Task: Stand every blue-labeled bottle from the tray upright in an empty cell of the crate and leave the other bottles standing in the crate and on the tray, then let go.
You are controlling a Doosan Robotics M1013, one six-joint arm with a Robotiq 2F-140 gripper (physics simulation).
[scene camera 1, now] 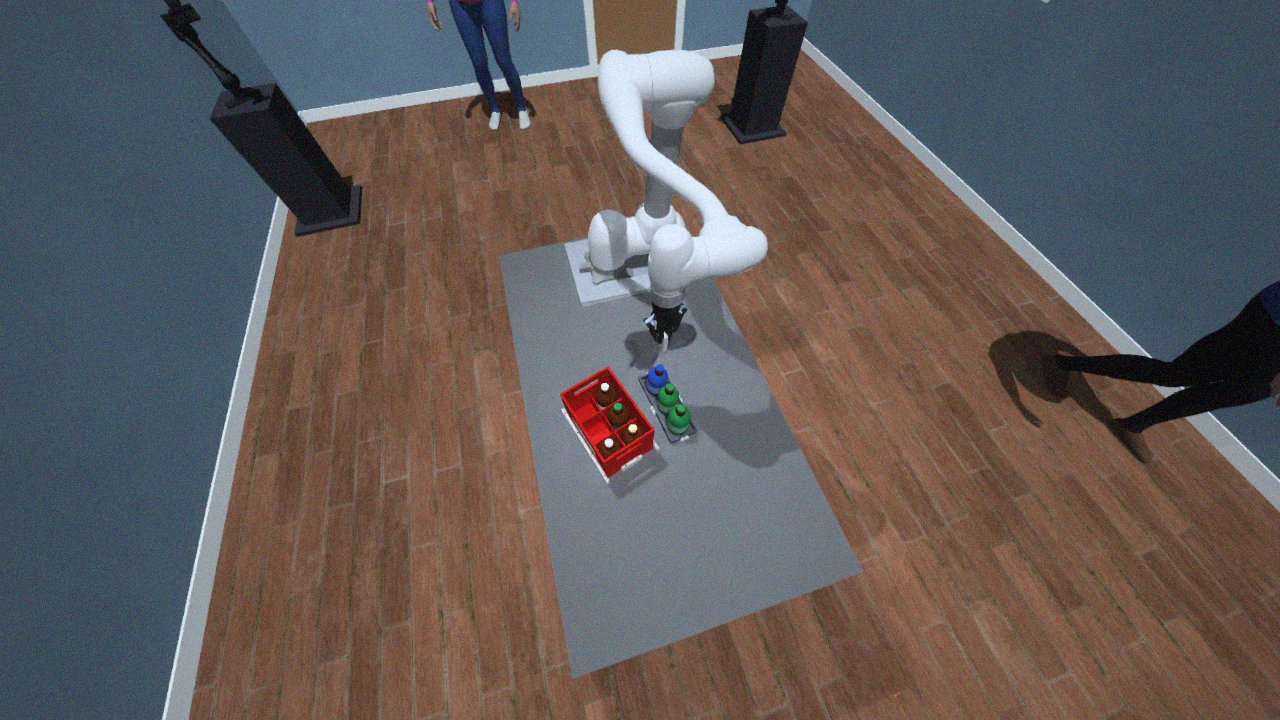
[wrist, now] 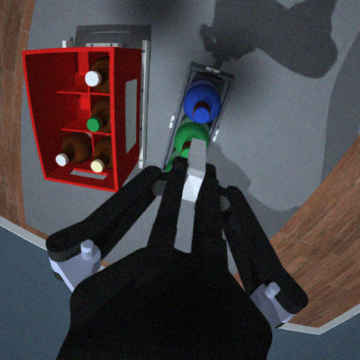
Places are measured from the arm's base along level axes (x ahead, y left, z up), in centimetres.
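Pixels of known places: gripper, fingertip midpoint: (scene camera 1: 662, 347); arm's base, origin of the base link: (scene camera 1: 608, 265).
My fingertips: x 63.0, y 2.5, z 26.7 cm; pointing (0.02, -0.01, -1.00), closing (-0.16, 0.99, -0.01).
Ahead of a thing's pixels: the offset from my fingertips to its top centre. "spot": to the spot under its first point. Level surfaces: height alone.
One blue bottle {dx -0.8, dy -0.5, dz -13.7 cm} (scene camera 1: 657, 381) (wrist: 199, 98) stands upright at the robot-side end of the narrow tray (wrist: 229, 86). Two green bottles stand beside it in a row, the middle one {dx +7.2, dy +0.8, dz -13.9 cm} (scene camera 1: 667, 400) (wrist: 189, 134) and the far one {dx +15.6, dy +1.7, dz -13.9 cm} (scene camera 1: 678, 420), which is mostly hidden in the wrist view. The red crate {spot: dx +22.3, dy -14.9, dz -24.6 cm} (scene camera 1: 638, 452) (wrist: 122, 167) stands beside the tray. It holds several brown bottles with white, green and cream caps; two neighbouring cells in its outer column are empty. My gripper (scene camera 1: 664, 341) (wrist: 195, 151) is shut and empty, above and on the robot side of the blue bottle, apart from it.
Crate and tray rest on a grey mat {dz -30.0 cm} (scene camera 1: 707, 546). The robot base plate (scene camera 1: 590, 288) is behind them. Two dark pedestals (scene camera 1: 284, 161) (scene camera 1: 767, 76) stand at the back left and back right. One person (scene camera 1: 486, 40) stands at the back, another (scene camera 1: 1208, 376) at the right.
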